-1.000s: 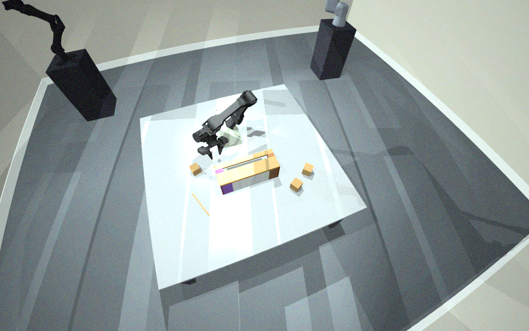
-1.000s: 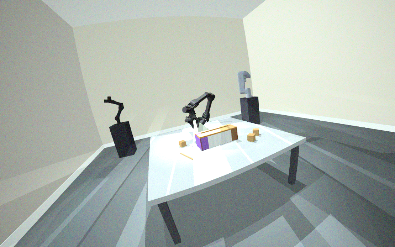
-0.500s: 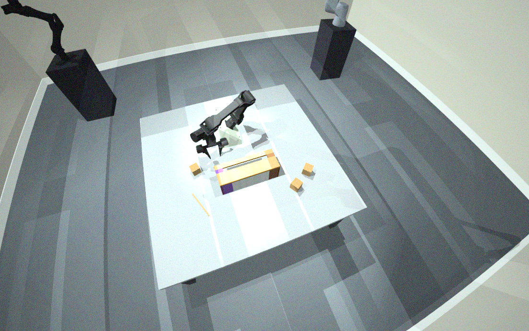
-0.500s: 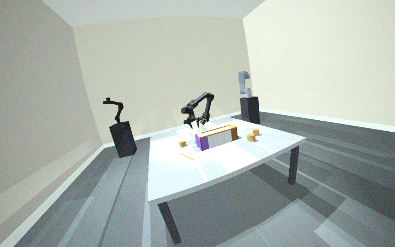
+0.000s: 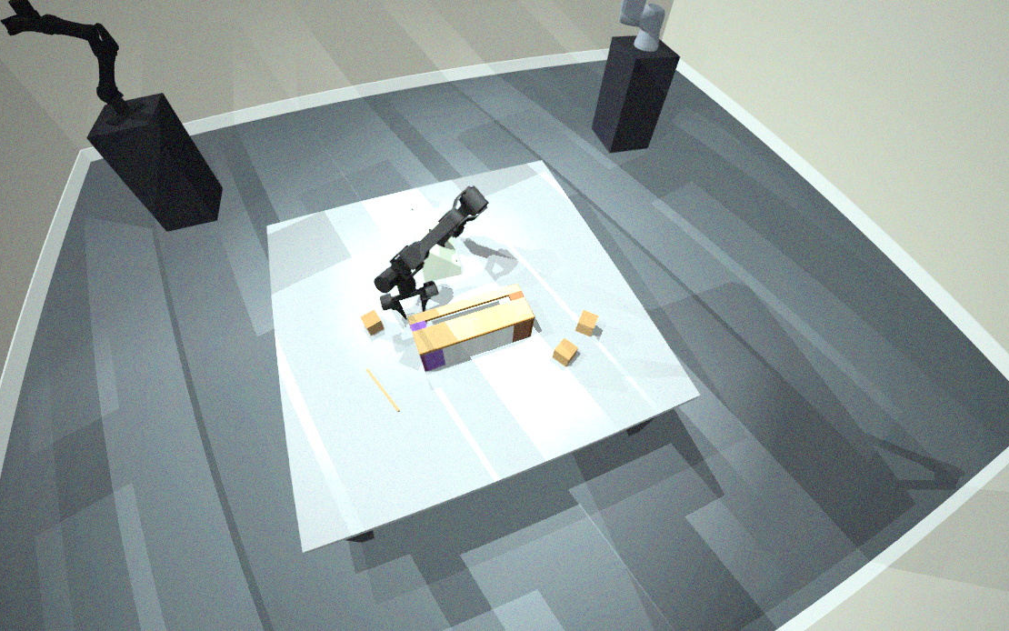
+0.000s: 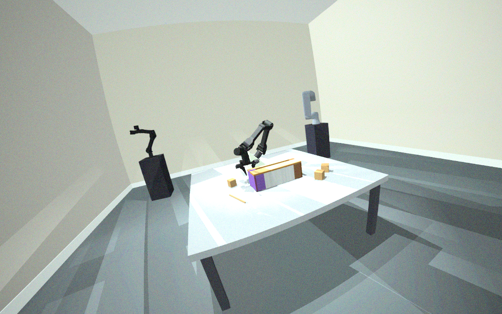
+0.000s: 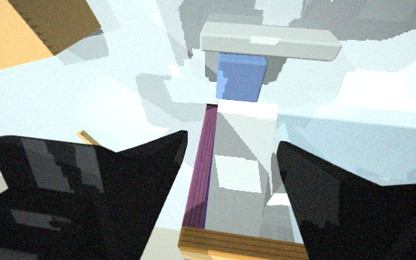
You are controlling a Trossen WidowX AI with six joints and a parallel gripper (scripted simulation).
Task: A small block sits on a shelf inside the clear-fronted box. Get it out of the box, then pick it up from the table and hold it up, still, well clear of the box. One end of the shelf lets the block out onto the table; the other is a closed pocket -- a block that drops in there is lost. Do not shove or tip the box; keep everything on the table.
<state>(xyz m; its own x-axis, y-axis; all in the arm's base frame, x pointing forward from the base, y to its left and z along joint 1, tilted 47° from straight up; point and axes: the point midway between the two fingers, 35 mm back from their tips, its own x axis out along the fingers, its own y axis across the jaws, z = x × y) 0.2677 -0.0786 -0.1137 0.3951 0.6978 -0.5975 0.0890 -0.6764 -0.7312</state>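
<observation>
My gripper tip is now 6 cm above the light-blue block and 2 cm past it. Also, from my gripper tip: thin tan stick (20 cm ahead, 15 cm to the right, 7 cm below); then tan cube (15 cm to the right, 5 cm below, 4 cm behind).
</observation>
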